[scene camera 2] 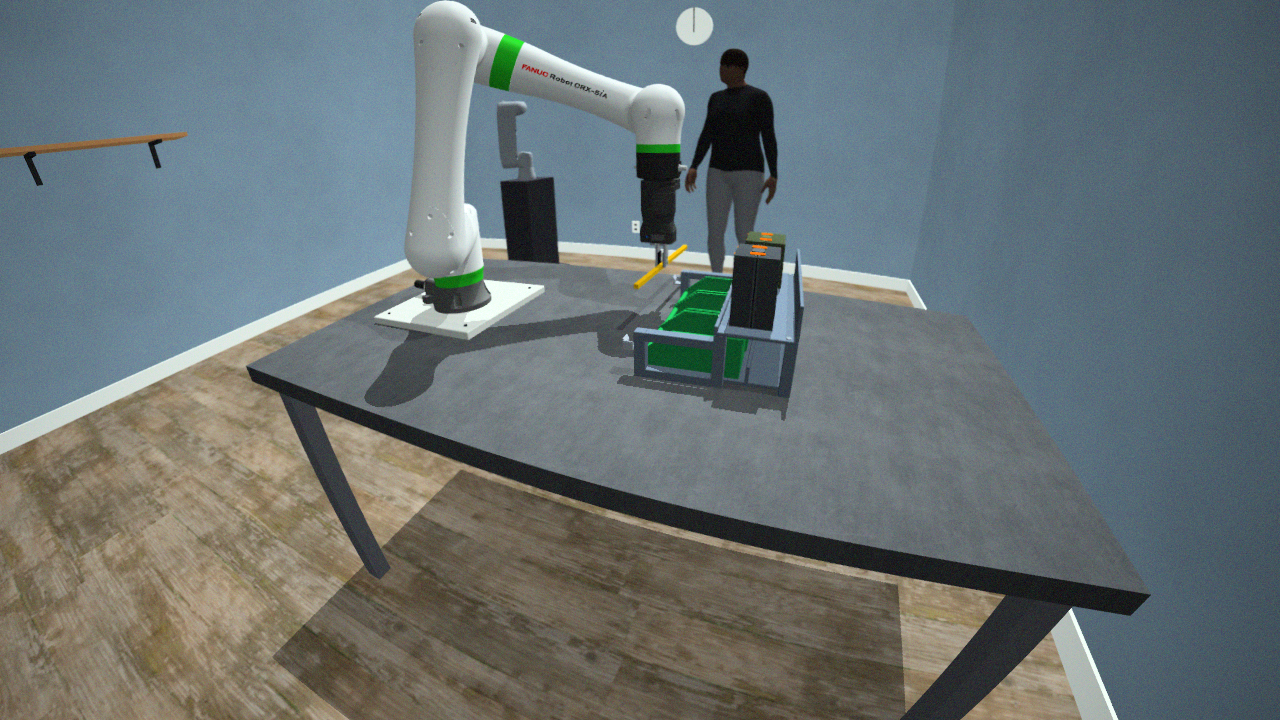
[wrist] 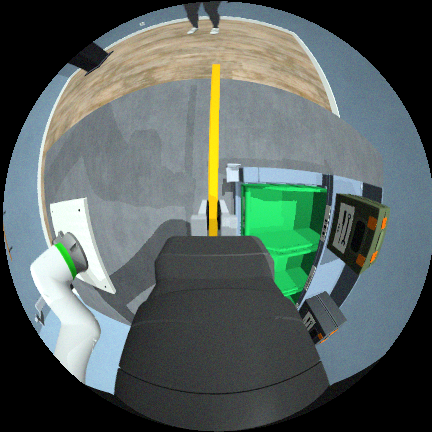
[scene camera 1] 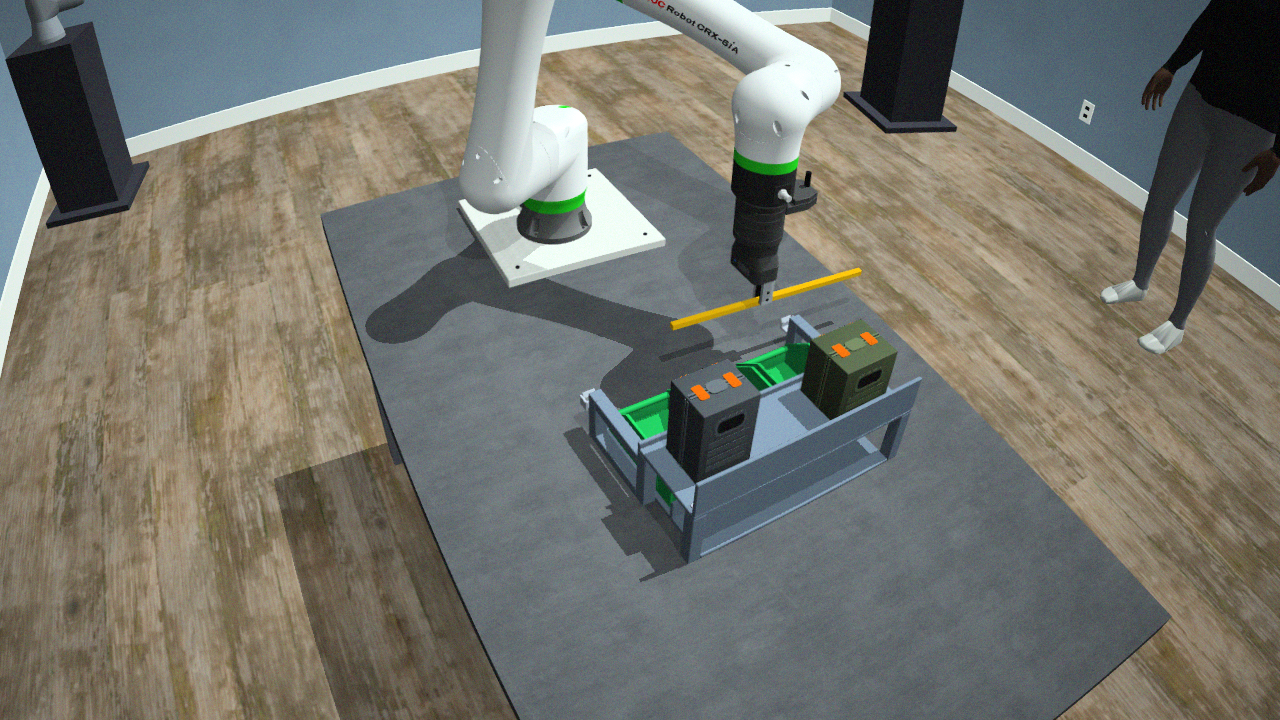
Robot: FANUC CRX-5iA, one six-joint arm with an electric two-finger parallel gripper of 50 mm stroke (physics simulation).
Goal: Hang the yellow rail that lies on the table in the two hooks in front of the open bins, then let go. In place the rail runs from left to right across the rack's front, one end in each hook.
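Frame: origin at the arm's base, x down, y left, z ahead, level; millimetres.
Seen in the pictures: gripper, fingertip midpoint: (scene camera 2: 661,266) (wrist: 212,208) (scene camera 1: 762,300); arm's base at its link origin: (scene camera 2: 463,302) (wrist: 75,251) (scene camera 1: 554,223).
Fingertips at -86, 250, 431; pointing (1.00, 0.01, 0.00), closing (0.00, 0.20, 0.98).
Observation:
Offsets run from my fingertips to a thing's top centre, as dx, dy, dz. "*": to the spot under its first point.
The yellow rail @(-8, +21, -4) (scene camera 1: 716,313) (scene camera 2: 673,256) (wrist: 214,135) is level in the air above the table, on the robot-base side of the rack. My gripper (scene camera 1: 763,297) (scene camera 2: 660,264) (wrist: 212,208) is shut on the rail near its middle. The rack's two white hooks are at its front corners: one hook @(* +47, -311, +106) (scene camera 1: 586,400) (scene camera 2: 627,339) at the near end in scene camera 2, the other hook (scene camera 1: 787,323) (scene camera 2: 677,280) (wrist: 233,172) at the far end. The rail is apart from both hooks. The near hook is hidden in the wrist view.
The blue-grey rack (scene camera 1: 805,461) (scene camera 2: 718,362) holds open green bins (scene camera 1: 646,417) (scene camera 2: 680,344) (wrist: 270,210). A black case @(-121, -195, +288) (scene camera 1: 713,429) (scene camera 2: 753,291) and an olive case @(-96, +30, +234) (scene camera 1: 845,371) (wrist: 357,232) stand on its upper shelf. The robot's white base plate (scene camera 1: 617,237) (scene camera 2: 510,304) is on the table.

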